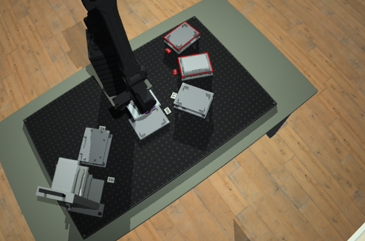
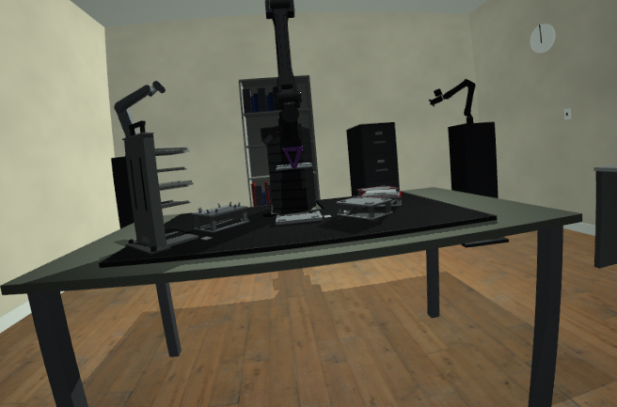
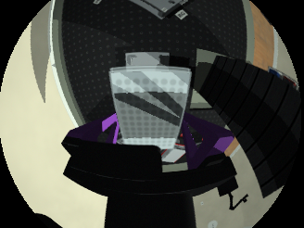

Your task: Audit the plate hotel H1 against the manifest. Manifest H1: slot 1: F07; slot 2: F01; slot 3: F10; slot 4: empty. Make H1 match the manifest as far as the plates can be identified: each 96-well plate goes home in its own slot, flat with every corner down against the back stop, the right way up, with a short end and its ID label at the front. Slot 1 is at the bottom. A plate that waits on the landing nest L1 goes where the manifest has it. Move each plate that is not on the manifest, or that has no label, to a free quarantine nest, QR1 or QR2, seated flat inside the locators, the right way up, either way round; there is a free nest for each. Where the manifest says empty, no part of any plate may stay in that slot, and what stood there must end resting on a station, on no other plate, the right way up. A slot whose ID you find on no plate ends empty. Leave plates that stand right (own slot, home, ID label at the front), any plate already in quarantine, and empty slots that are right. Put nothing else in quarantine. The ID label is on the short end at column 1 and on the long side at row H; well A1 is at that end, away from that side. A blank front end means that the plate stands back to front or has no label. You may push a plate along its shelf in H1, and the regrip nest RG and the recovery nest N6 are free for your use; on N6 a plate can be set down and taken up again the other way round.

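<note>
Now: the regrip nest RG 280 mm to the right of my hand, 140 mm below it and 10 mm ahead of it. The rest, counted from my hand: N6 tag: 200 mm below, 110 mm to the left; then recovery nest N6: 190 mm below; then landing nest L1: 240 mm to the left, 150 mm below, 20 mm ahead.
</note>
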